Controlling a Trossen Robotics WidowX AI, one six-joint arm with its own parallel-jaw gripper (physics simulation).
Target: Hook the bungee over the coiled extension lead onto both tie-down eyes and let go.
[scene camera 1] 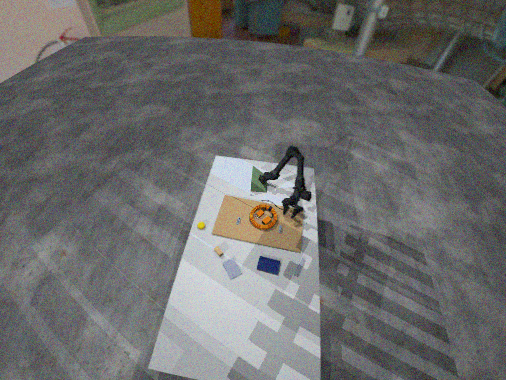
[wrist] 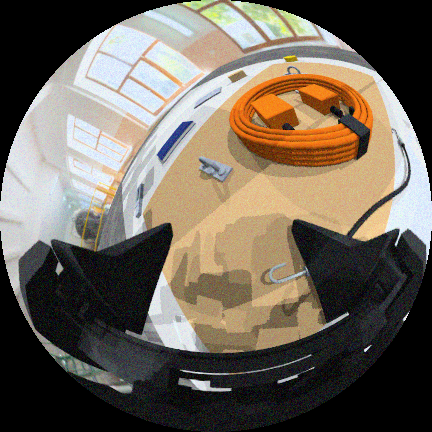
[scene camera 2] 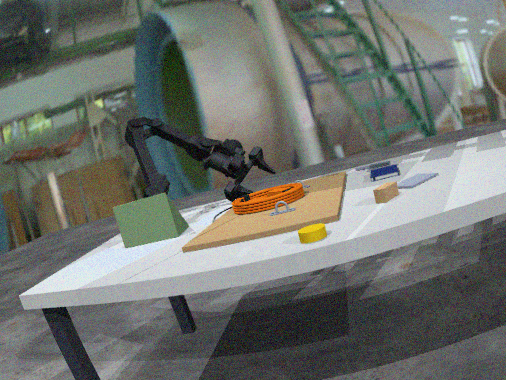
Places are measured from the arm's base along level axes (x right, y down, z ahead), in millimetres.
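Where they show: gripper, between the fingertips: (scene camera 1: 287, 216) (wrist: 234, 227) (scene camera 2: 267, 184); arm's base, origin of its link: (scene camera 1: 261, 179) (scene camera 2: 152, 221).
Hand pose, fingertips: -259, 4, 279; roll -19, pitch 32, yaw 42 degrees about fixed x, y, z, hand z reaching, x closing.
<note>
Things, the pixels of their centre, and the offset from my fingertips, as dx, dy, dz. Level surfaces: height alone.
- orange coiled extension lead, middle of its body: (wrist: 298, 102) (scene camera 2: 267, 197) (scene camera 1: 263, 216) +168, +15, +42
- wooden board, height of its surface: dy +30
- grey tie-down eye, middle of its body: (wrist: 207, 162) (scene camera 1: 280, 228) +31, +17, +101
- black bungee, middle of its body: (wrist: 385, 185) +115, +32, -83
- pale hook, middle of its body: (wrist: 285, 270) +1, +21, -44
- yellow disc, middle of its body: (scene camera 2: 312, 233) (wrist: 290, 58) (scene camera 1: 201, 225) +576, +33, +234
- tan block, middle of its body: (scene camera 2: 386, 192) (wrist: 236, 75) (scene camera 1: 218, 251) +392, +27, +378
- lavender slab, middle of its body: (scene camera 2: 415, 180) (wrist: 207, 96) (scene camera 1: 231, 268) +274, +39, +458
- blue tray, middle of its body: (scene camera 2: 384, 172) (wrist: 173, 139) (scene camera 1: 268, 265) +52, +36, +374
The orange coiled extension lead (scene camera 1: 253, 224) (scene camera 2: 265, 204) (wrist: 300, 151) lies on the wooden board (scene camera 1: 227, 232) (scene camera 2: 320, 206) (wrist: 260, 192). One grey tie-down eye (scene camera 1: 280, 229) (wrist: 215, 169) is on the near side of the coil in the wrist view; the other eye (scene camera 1: 238, 220) (scene camera 2: 283, 208) (wrist: 293, 71) is beyond it. The black bungee (wrist: 380, 204) curves beside the coil. One pale hook (wrist: 285, 275) lies between the fingers' sides, close to the right finger, its shank partly hidden; the other hook end (wrist: 397, 136) is by the board's edge. My gripper (scene camera 1: 293, 214) (scene camera 2: 261, 181) (wrist: 234, 227) is open above the board.
A green block (scene camera 1: 257, 181) (scene camera 2: 150, 220) stands near the arm's base. A yellow disc (scene camera 1: 201, 225) (scene camera 2: 312, 233) (wrist: 290, 59), tan block (scene camera 1: 218, 251) (scene camera 2: 386, 192) (wrist: 237, 76), lavender slab (scene camera 1: 232, 268) (scene camera 2: 419, 180) (wrist: 207, 97) and blue tray (scene camera 1: 269, 265) (scene camera 2: 385, 172) (wrist: 176, 141) lie around the board.
</note>
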